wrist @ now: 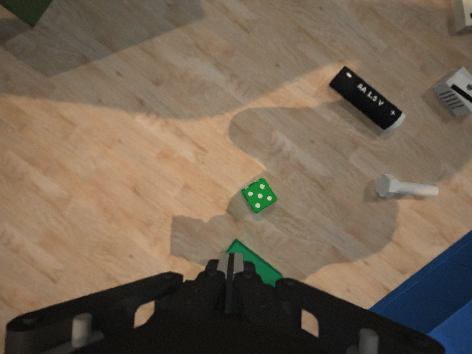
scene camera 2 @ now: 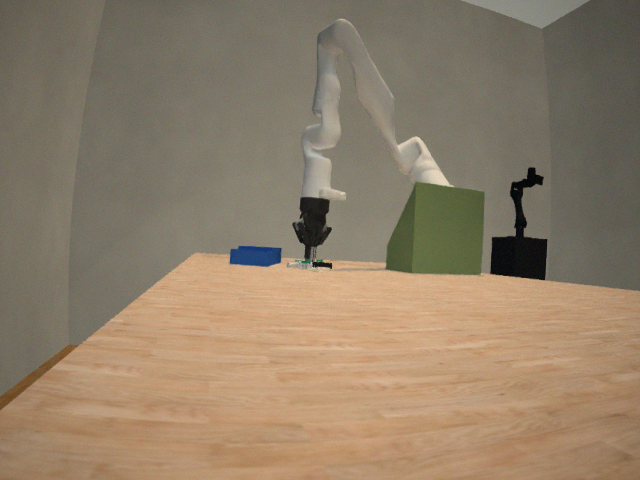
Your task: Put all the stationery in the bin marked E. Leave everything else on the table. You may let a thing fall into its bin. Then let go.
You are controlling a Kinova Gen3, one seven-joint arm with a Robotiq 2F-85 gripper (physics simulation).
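Places are measured from the arm's base along level axes (x ahead, y left, z up), in metres.
Where they show: gripper, fingertip midpoint: (wrist: pixel 231 268) (scene camera 2: pixel 309 261); arm's base, link origin: (scene camera 2: pixel 448 215).
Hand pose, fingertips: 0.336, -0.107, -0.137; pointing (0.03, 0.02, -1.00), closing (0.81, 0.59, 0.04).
Things, the pixels of their top centre, and the offset from my fingertips, as dx, dy, dz. "pt": a spot on its surface instead.
- plain green block, top centre: (wrist: pixel 235 293) +0.012, -0.010, +0.000
- grey pencil sharpener, top centre: (wrist: pixel 468 89) +0.044, +0.180, +0.001
- blue bin, top centre: (scene camera 2: pixel 258 247) +0.135, +0.040, +0.029
- green die, top centre: (wrist: pixel 260 195) -0.015, +0.046, +0.006
- black AA battery, top centre: (wrist: pixel 373 96) (scene camera 2: pixel 320 262) +0.001, +0.137, +0.004
- pale bolt, top centre: (wrist: pixel 416 188) +0.058, +0.110, +0.003
- whitish object, surface spot: (wrist: pixel 464 16) pt +0.015, +0.217, -0.003
My gripper (scene camera 2: pixel 310 256) (wrist: pixel 231 268) is shut with nothing between its fingertips, low over the table. A plain green block (wrist: pixel 257 264) lies right at the fingertips in the wrist view, partly hidden by them; I cannot tell whether they touch it. A grey pencil sharpener (wrist: pixel 456 94) lies at the right edge of the wrist view. A blue bin (scene camera 2: pixel 255 256) (wrist: pixel 425 295) stands left of the gripper in the scene view and at lower right in the wrist view. No letter E shows on it.
A green die (wrist: pixel 259 195), a black AA battery (wrist: pixel 366 98) and a pale bolt (wrist: pixel 407 188) lie near the gripper. A whitish object (wrist: pixel 464 16) is cut off at upper right. A tall green box (scene camera 2: pixel 447 229) (wrist: pixel 31 10) stands right of the gripper in the scene view.
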